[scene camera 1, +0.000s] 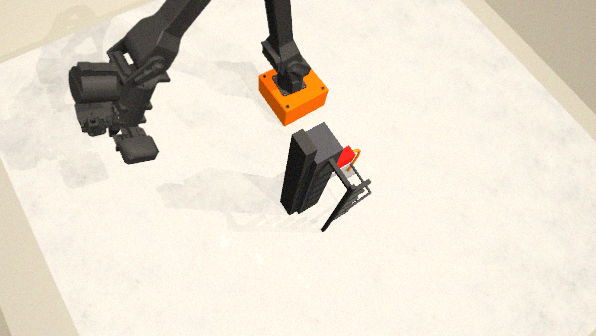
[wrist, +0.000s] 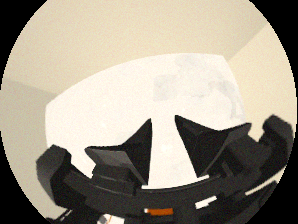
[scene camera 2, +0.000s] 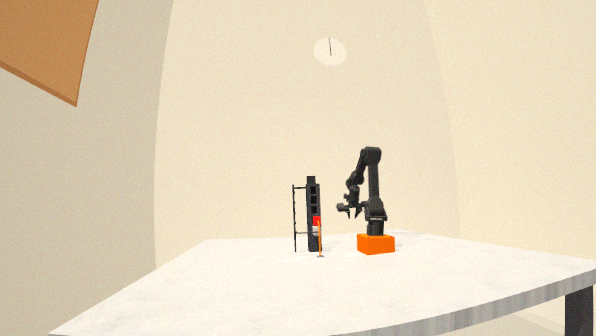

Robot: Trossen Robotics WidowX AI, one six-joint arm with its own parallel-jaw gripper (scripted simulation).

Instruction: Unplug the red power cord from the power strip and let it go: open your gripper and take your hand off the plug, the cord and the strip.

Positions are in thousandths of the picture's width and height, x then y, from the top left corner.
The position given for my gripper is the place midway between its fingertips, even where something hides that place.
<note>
I see my gripper (scene camera 1: 194, 427).
My gripper shows as well in the wrist view (wrist: 549, 533).
</note>
